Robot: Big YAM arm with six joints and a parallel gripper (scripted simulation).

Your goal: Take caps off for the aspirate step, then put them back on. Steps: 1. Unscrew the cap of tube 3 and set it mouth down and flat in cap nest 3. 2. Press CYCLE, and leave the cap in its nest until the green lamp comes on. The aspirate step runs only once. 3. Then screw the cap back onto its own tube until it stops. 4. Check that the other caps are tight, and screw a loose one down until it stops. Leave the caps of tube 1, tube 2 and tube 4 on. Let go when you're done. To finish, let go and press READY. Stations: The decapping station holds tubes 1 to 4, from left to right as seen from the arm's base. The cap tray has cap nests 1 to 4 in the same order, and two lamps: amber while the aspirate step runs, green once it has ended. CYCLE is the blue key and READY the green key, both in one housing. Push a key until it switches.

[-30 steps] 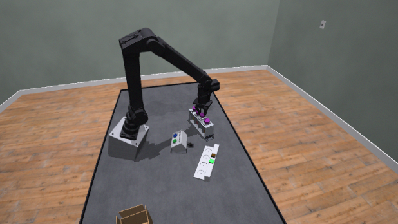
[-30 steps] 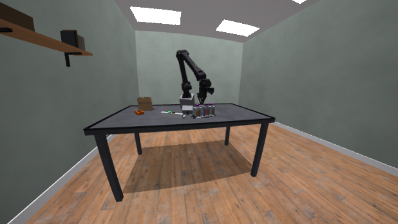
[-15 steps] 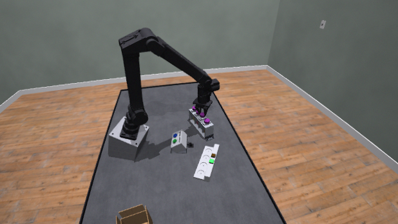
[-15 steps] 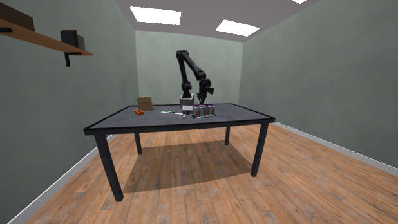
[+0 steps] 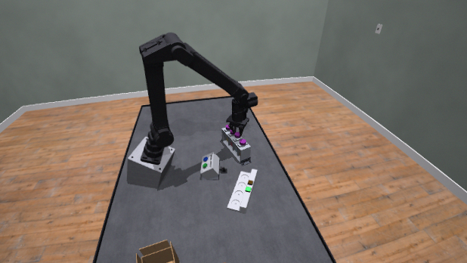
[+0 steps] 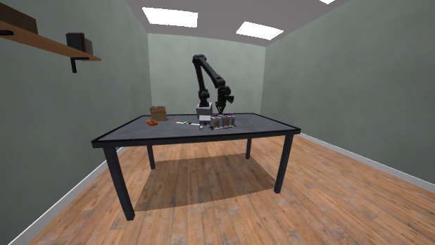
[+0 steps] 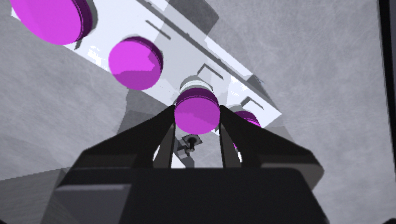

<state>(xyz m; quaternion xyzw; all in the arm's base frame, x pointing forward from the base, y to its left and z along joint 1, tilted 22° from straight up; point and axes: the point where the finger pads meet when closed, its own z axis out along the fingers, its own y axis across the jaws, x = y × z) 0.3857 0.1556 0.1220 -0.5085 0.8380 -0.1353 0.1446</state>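
Now: the cap 10 mm below my hand. From my hand the other things lie so: blue key 170 mm behind, 110 mm to the right, 70 mm below; then key housing 160 mm behind, 130 mm to the right, 80 mm below; then green key 170 mm behind, 150 mm to the right, 70 mm below.
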